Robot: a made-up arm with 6 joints.
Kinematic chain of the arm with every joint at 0, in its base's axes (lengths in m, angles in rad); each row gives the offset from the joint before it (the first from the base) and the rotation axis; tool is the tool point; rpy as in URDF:
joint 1: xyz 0 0 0.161 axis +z
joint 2: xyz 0 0 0 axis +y
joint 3: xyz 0.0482 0 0.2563 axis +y
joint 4: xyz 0.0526 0 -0.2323 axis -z
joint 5: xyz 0 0 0 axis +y
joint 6: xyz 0.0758 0 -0.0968 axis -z
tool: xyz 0 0 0 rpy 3.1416 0 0
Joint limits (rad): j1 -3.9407..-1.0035 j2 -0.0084..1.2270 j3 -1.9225..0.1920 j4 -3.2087..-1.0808 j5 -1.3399..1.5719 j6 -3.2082..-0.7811
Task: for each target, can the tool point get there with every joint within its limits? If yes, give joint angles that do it. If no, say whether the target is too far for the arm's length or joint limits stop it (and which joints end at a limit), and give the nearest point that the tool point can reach.
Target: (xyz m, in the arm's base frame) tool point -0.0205 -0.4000 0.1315
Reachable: yes | joints -1.5155 0.4169 -1.0927 -1.3383 1.0280 -1.0310
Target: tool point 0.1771 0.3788 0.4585
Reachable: no: joint limits stop it (at a limit: joint 1, joint 2, joint 5) | nearest point -0.1644 0.3072 0.5333 | short by 0.357 m
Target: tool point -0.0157 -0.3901 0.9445
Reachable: no: too far | nearest point -0.0116 -0.2871 0.6642 | short by 0.299 m
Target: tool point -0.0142 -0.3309 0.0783
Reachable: yes | joints -1.6177 0.3831 -0.8247 -3.0065 0.5868 -2.0994
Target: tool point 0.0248 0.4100 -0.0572
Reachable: no: joint limits stop it (at a limit: joint 1, joint 5) | nearest point -0.1234 0.2658 -0.0572 | short by 0.207 m
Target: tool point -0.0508 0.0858 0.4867
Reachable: no: joint limits stop it (at a limit: joint 1, joint 2, joint 3, joint 4, joint 5) | nearest point -0.1591 0.1742 0.4264 | short by 0.152 m
